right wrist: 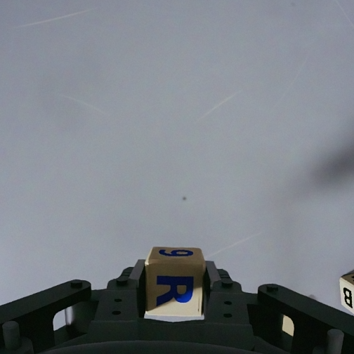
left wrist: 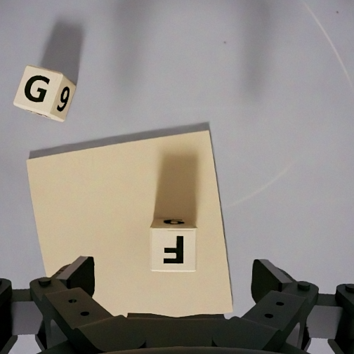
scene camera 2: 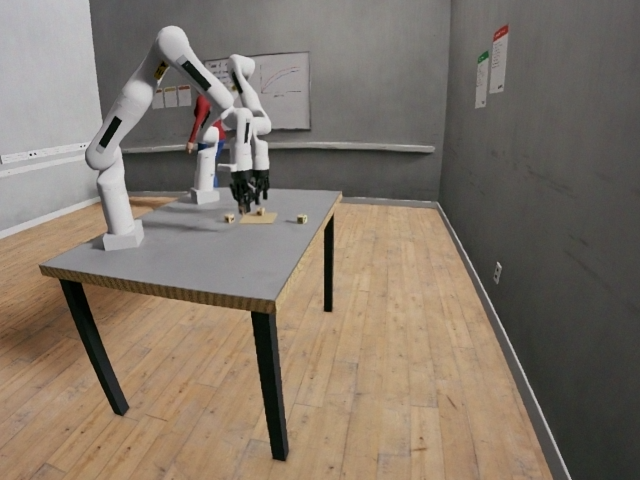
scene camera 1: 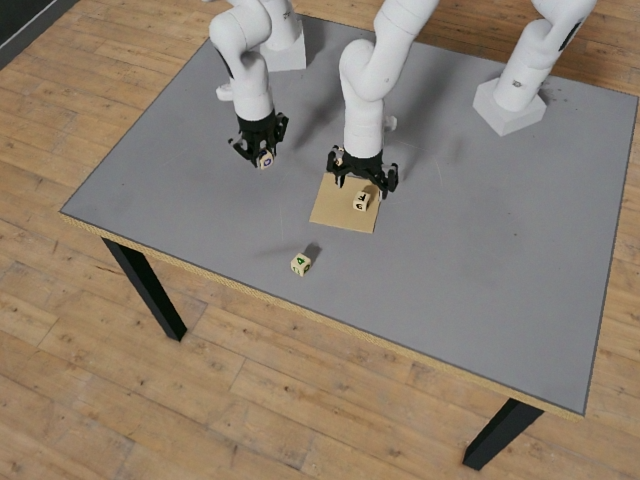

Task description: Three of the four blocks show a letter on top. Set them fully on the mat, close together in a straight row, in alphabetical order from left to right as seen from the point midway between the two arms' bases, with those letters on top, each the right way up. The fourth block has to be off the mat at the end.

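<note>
The F block sits on the mat, F up and upside down in the left wrist view. My left gripper is open above it. My right gripper is shut on the blue-lettered R block, above the table left of the mat in scene camera 1. The G block lies off the mat; scene camera 1 mostly hides it. The green-marked block lies off the mat, 4 up.
The grey table carries both arm bases along its back side. The green-marked block is near the table's front edge in scene camera 1. Part of a block shows at the right wrist view's right edge.
</note>
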